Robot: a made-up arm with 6 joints.
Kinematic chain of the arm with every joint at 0, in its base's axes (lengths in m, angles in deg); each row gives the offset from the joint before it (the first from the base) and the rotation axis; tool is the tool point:
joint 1: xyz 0 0 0.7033 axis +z
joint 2: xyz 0.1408 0 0 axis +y
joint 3: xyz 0 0 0.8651 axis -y
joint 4: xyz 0 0 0.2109 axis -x
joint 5: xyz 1.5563 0 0 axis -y
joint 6: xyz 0.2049 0 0 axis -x
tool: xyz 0 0 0
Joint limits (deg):
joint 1: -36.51..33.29
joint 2: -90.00..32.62
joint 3: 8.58..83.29
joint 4: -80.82..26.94
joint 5: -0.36..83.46
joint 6: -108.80..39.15
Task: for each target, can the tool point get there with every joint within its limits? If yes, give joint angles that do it. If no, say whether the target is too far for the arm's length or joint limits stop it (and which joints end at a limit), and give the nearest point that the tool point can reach.
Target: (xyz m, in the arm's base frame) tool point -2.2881 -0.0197 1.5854
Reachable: yes | joints -1.79 -73.80 72.91 -35.09 50.70 9.11
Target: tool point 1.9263 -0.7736 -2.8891
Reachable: no: too far | nearest point 2.1352 -0.8575 0.9059 | short by 3.802 m
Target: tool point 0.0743 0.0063 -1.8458
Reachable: no: joint limits stop it (at a limit: joint 1, joint 2, joint 3, joint 5) | nearest point -1.8793 1.3967 0.4763 | short by 3.338 m
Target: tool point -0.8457 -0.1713 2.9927
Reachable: yes | joints 12.44 -50.63 41.48 14.02 17.44 -87.39
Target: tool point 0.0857 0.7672 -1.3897
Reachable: no: joint limits stop it (at a limit: joint 1, joint 2, joint 3, joint 5) | nearest point -1.8393 1.4484 0.4885 | short by 2.774 m
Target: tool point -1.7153 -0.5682 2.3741
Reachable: yes | joints 18.10 -68.92 52.79 -9.14 12.76 10.72
